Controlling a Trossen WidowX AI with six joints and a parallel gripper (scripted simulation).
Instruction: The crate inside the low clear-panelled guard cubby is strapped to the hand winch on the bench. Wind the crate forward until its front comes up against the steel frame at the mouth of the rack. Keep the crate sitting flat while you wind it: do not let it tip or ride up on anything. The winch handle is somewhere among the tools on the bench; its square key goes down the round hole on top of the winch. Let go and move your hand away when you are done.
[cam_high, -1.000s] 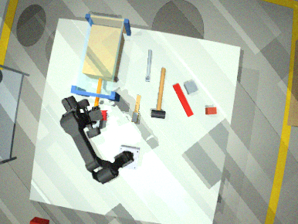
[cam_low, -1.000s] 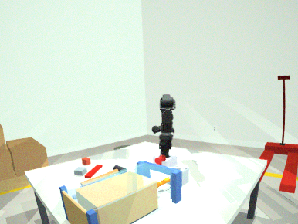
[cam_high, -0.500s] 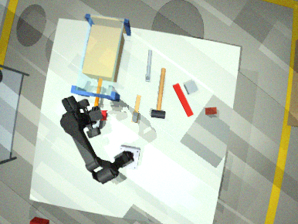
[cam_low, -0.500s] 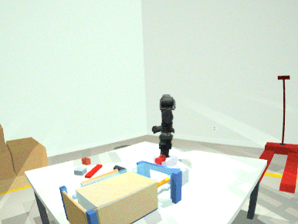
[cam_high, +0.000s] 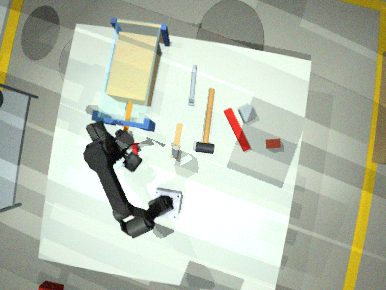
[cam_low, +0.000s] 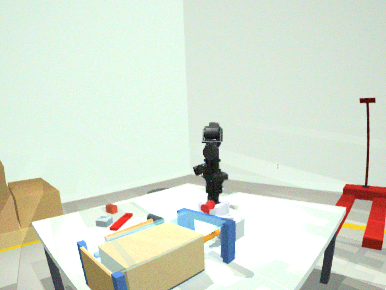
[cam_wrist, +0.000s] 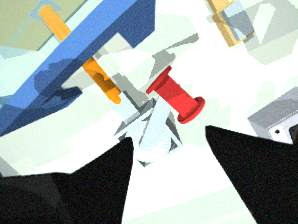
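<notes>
The red grip is 8 cm below my gripper tip, 2 cm to the right of it and 1 cm ahead of it. Also, from my gripper tip: winch: 18 cm below, 6 cm behind, 5 cm to the left; then winch handle: 11 cm below, 1 cm to the left, 1 cm behind; then blue frame: 11 cm below, 11 cm ahead, 7 cm to the left.
</notes>
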